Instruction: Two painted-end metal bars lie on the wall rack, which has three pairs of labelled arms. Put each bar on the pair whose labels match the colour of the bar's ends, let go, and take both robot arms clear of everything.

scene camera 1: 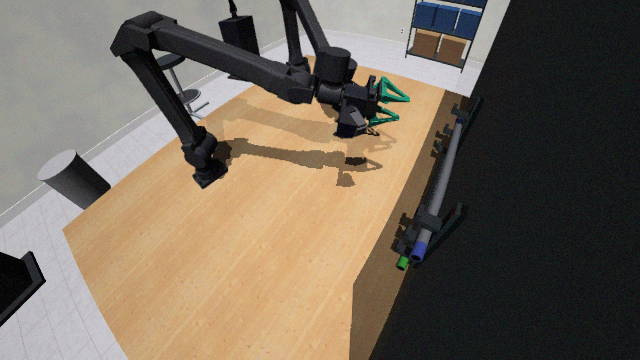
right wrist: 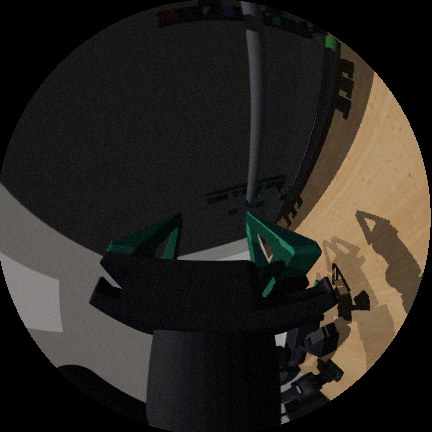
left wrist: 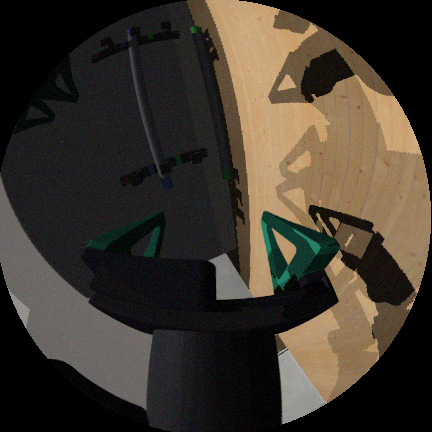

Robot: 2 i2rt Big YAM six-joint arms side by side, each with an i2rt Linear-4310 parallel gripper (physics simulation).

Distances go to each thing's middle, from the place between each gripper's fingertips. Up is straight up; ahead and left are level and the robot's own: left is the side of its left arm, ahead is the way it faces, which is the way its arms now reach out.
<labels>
My right hand is 15 cm short of the blue-ended bar [scene camera 1: 434,207], 3 cm to the left of it and 12 cm above it.
My left gripper is now 240 mm short of the blue-ended bar, 240 mm to the left of it and 40 mm below it.
</labels>
